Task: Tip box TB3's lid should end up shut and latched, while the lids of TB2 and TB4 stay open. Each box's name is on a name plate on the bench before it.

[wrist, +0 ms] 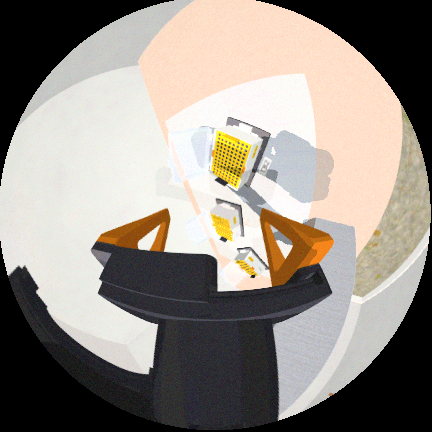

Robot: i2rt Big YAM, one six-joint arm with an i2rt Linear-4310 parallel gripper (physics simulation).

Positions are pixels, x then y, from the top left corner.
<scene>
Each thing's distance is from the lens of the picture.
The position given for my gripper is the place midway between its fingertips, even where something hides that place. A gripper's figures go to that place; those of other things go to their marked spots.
my gripper [214, 213]: 13 cm
hole-dotted rack [230, 153]: 28 cm
clear lid [188, 148]: 29 cm
white mat [280, 104]: 28 cm
</scene>
